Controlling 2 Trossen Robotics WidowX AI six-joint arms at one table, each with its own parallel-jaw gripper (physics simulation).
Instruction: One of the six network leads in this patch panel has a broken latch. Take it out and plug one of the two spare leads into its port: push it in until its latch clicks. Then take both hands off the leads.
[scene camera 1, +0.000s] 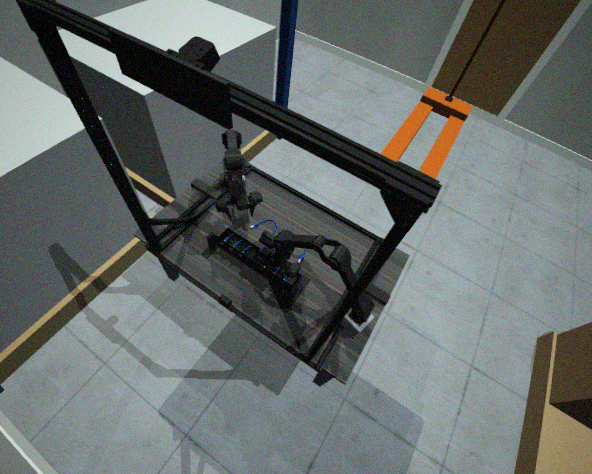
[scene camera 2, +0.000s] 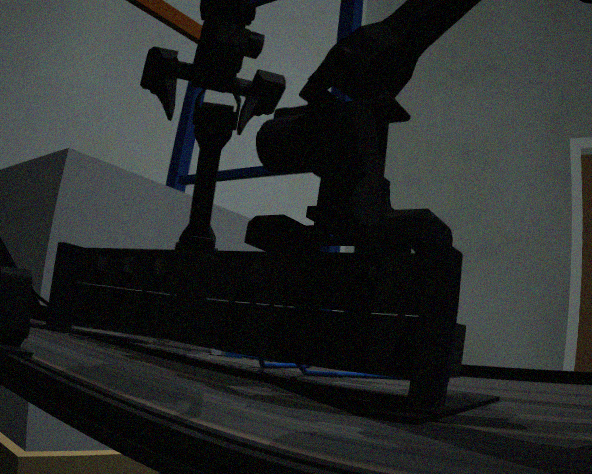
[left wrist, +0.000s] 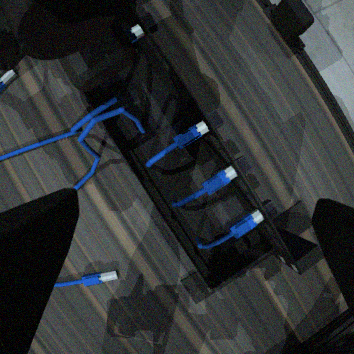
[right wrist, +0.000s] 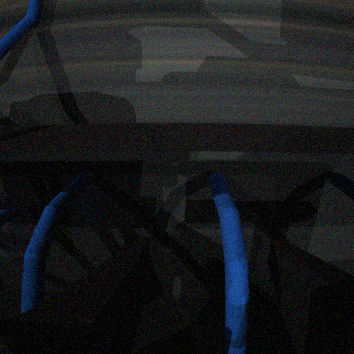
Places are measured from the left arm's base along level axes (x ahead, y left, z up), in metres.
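Where they show: left gripper, fingertip midpoint: (scene camera 1: 241, 218) (scene camera 2: 205, 125) (left wrist: 200, 206); right gripper, fingertip midpoint: (scene camera 1: 278, 270) (right wrist: 209, 250); right arm's base at its link origin: (scene camera 1: 358, 315).
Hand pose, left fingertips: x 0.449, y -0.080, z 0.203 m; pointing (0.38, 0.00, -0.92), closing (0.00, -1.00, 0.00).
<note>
After its pixels a point has its place.
The black patch panel (scene camera 1: 244, 258) {x 0.527, y -0.098, z 0.001 m} (scene camera 2: 200, 292) {x 0.564, y -0.071, z 0.000 m} (left wrist: 165, 105) lies on the dark wooden table. In the left wrist view three blue leads (left wrist: 191, 134) {x 0.500, y -0.092, z 0.026 m} (left wrist: 219, 180) {x 0.457, y -0.122, z 0.026 m} (left wrist: 246, 225) {x 0.413, y -0.152, z 0.026 m} sit in its near ports. A spare lead (left wrist: 100, 277) {x 0.320, y 0.011, z -0.058 m} lies loose on the table beside it. My left gripper (scene camera 1: 240, 208) {x 0.449, y -0.080, z 0.202 m} (scene camera 2: 205, 110) {x 0.449, y -0.080, z 0.202 m} (left wrist: 200, 206) {x 0.449, y -0.080, z 0.202 m} is wide open and empty, high above the panel. My right gripper (scene camera 1: 285, 269) {x 0.625, y 0.035, z -0.021 m} (scene camera 2: 346, 240) is down at the panel, half open, with a plugged-in blue lead (right wrist: 232, 253) {x 0.617, y 0.051, z 0.006 m} running between its fingers, not gripped. Its fingertips are lost in shadow.
Loose blue cable (left wrist: 88, 137) {x 0.496, y 0.012, z 0.021 m} (scene camera 1: 266, 222) {x 0.304, y 0.082, z -0.064 m} trails over the table behind the panel. A second loose plug (left wrist: 7, 76) {x 0.588, y 0.161, z -0.061 m} lies at the far left of the left wrist view. A black gantry frame (scene camera 1: 322, 141) {x 0.909, y -0.067, z 0.967 m} stands over the table.
</note>
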